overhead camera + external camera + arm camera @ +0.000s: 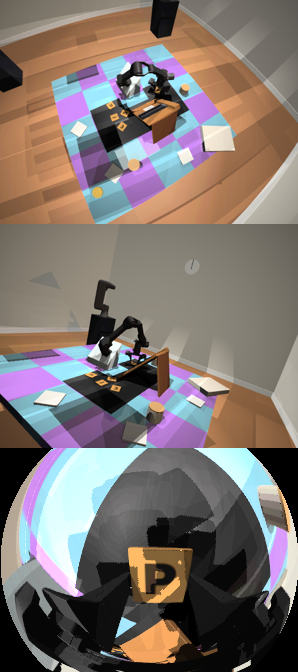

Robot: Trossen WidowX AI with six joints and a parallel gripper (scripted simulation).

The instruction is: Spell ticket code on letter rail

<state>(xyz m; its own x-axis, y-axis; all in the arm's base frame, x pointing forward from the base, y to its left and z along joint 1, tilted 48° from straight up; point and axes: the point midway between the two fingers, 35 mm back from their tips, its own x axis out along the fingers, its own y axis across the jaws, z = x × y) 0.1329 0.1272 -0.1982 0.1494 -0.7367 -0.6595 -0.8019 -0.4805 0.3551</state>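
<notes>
The white ticket is 180 mm to the right of my gripper tip, 160 mm ahead of it and 80 mm above it. From my gripper tip the other things lie so: black mat 220 mm to the right, 80 mm ahead, 20 mm below; then letter tile 440 mm to the right, 80 mm ahead, 10 mm below; then orange letter tile marked p right at my gripper tip.
</notes>
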